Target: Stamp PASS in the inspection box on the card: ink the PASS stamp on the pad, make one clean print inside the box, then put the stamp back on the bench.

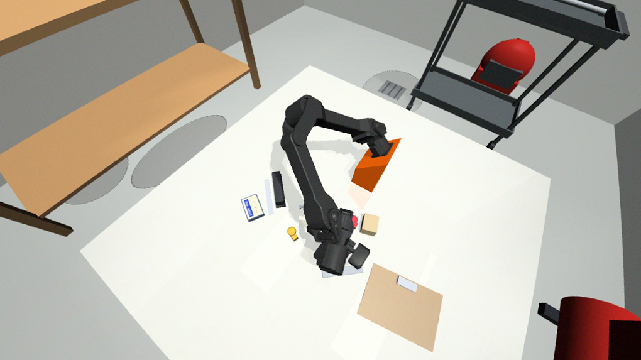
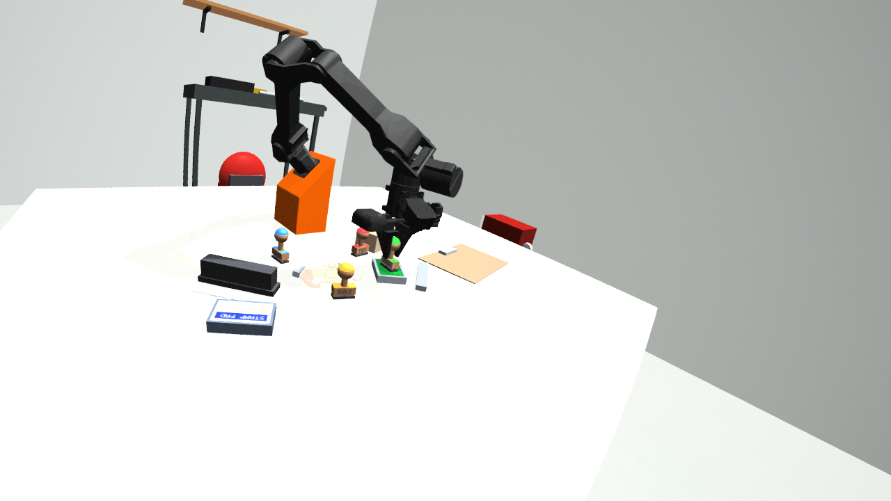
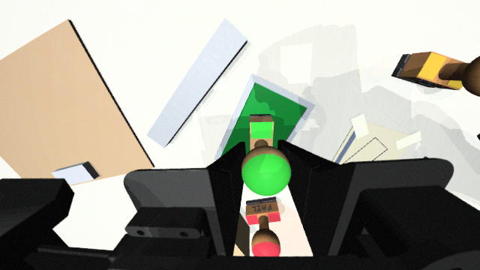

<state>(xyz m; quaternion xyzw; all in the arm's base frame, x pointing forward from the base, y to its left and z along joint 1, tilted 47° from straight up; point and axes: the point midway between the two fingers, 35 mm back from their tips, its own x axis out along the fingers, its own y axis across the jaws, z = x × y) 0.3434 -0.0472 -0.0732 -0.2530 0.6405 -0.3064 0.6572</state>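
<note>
My gripper tip is right at the green stamp. From my gripper tip the other things lie so: grey bar (50 mm ahead, 60 mm to the left, 30 mm below); green ink pad (30 mm below); red stamp (110 mm behind, 10 mm to the left, 20 mm below).
</note>
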